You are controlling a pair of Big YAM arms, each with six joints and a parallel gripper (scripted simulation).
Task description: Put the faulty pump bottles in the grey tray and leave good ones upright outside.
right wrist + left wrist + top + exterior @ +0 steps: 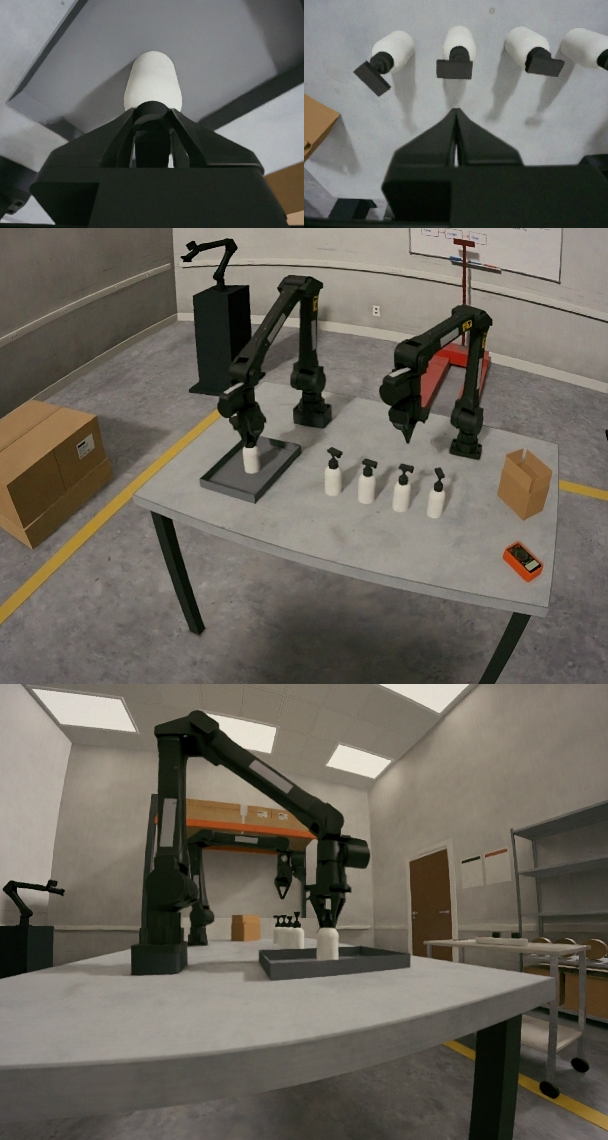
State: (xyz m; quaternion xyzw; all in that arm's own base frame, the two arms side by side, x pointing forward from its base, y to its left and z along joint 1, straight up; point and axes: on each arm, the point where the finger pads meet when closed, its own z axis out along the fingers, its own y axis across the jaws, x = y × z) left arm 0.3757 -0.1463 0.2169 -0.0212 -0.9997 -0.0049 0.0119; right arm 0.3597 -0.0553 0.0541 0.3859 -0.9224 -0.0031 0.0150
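Right now the grey tray is 9 cm below my right hand. Round my right hand: orange multimeter 18 cm ahead, 91 cm to the left, 8 cm below.
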